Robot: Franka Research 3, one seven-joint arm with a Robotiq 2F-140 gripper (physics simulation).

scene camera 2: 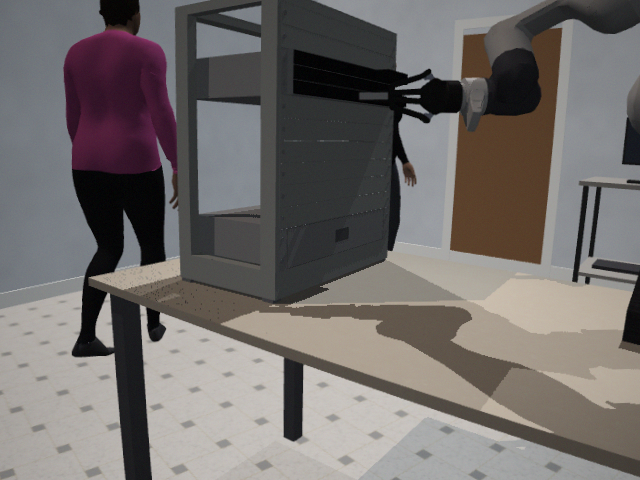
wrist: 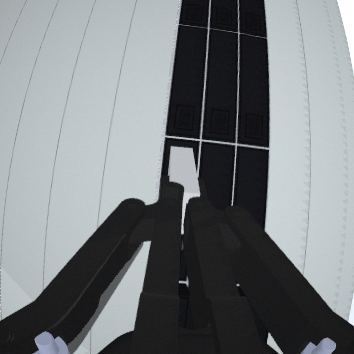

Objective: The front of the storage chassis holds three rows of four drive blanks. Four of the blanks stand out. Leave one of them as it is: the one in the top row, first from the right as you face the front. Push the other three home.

Labels:
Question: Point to a grey rack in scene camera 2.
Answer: At 324,207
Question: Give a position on a grey rack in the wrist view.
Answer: At 256,97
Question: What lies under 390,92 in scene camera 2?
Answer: My gripper.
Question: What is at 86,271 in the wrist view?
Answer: My gripper.

